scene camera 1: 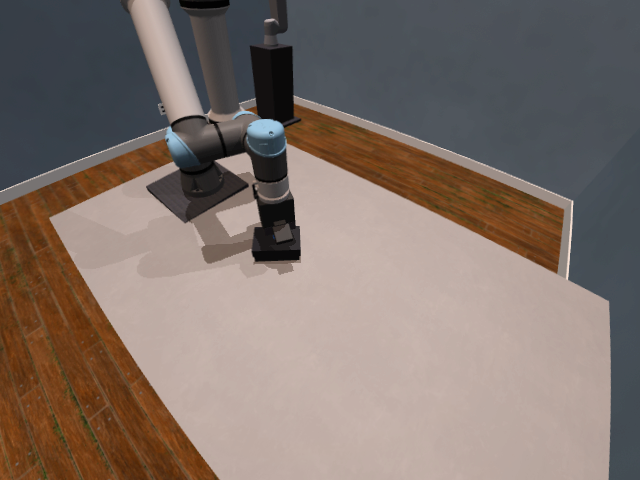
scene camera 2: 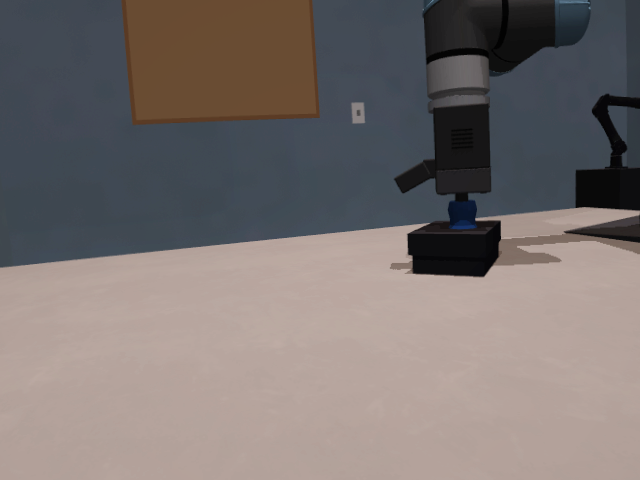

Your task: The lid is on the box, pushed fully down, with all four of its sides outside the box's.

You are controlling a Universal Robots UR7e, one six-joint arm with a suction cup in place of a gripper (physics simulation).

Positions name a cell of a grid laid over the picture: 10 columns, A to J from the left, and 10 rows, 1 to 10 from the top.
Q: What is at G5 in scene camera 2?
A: A black lid.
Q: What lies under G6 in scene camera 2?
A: A black box.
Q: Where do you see a black lid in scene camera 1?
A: At E6
